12 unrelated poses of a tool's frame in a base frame.
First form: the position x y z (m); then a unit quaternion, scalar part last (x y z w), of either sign.
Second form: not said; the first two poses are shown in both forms.
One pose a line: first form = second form
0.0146 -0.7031 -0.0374 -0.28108 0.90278 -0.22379 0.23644 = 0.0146 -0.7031 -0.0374 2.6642 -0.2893 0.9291 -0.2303
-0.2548 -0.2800 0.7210 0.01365 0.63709 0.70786 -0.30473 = -0.2548 -0.2800 0.7210 2.5223 -0.0143 -0.6689 -0.7432
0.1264 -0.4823 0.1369 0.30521 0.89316 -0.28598 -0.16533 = 0.1264 -0.4823 0.1369 2.8094 -0.3095 -0.9056 0.2900
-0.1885 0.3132 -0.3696 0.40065 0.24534 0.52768 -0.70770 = -0.1885 0.3132 -0.3696 1.5691 -0.5671 -0.3473 -0.7469
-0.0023 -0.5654 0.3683 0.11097 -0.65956 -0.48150 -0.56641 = -0.0023 -0.5654 0.3683 1.9373 -0.1347 0.8003 0.5843
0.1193 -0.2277 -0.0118 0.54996 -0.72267 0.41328 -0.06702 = 0.1193 -0.2277 -0.0118 3.0075 -0.5512 0.7243 -0.4142
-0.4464 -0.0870 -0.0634 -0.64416 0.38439 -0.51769 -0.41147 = -0.4464 -0.0870 -0.0634 2.2935 0.7068 -0.4217 0.5680
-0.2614 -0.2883 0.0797 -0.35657 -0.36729 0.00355 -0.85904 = -0.2614 -0.2883 0.0797 1.0748 0.6965 0.7175 -0.0069
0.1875 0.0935 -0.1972 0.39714 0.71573 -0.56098 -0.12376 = 0.1875 0.0935 -0.1972 2.8934 -0.4002 -0.7213 0.5653
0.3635 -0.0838 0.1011 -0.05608 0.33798 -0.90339 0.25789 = 0.3635 -0.0838 0.1011 2.6199 -0.0580 0.3498 -0.9350
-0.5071 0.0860 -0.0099 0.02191 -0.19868 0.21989 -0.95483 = -0.5071 0.0860 -0.0099 0.6034 -0.0737 0.6686 -0.7400
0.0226 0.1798 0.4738 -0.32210 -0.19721 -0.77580 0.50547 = 0.0226 0.1798 0.4738 2.0817 -0.3733 -0.2286 -0.8991
